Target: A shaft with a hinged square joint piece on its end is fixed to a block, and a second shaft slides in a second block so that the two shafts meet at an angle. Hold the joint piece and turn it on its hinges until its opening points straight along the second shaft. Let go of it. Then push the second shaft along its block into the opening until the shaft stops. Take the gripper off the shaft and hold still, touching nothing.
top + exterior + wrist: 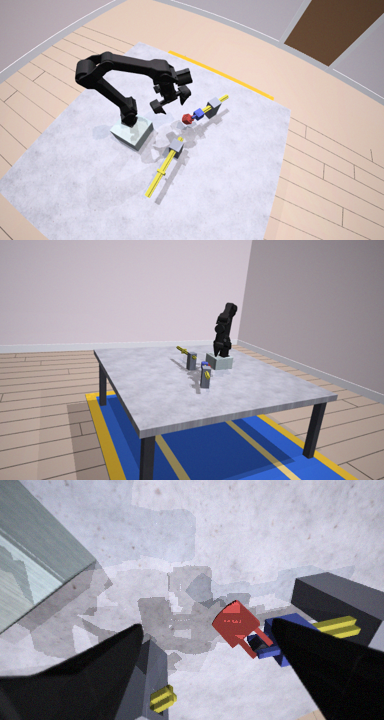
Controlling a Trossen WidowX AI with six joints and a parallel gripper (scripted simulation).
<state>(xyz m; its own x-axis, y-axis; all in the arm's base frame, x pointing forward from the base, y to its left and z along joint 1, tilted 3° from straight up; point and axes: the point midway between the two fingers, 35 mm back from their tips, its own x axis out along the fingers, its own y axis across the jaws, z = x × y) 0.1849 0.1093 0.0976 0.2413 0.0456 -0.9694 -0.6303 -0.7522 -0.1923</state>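
The red joint piece is 80 mm ahead of my gripper tip, 10 mm to the left of it and 60 mm below it.
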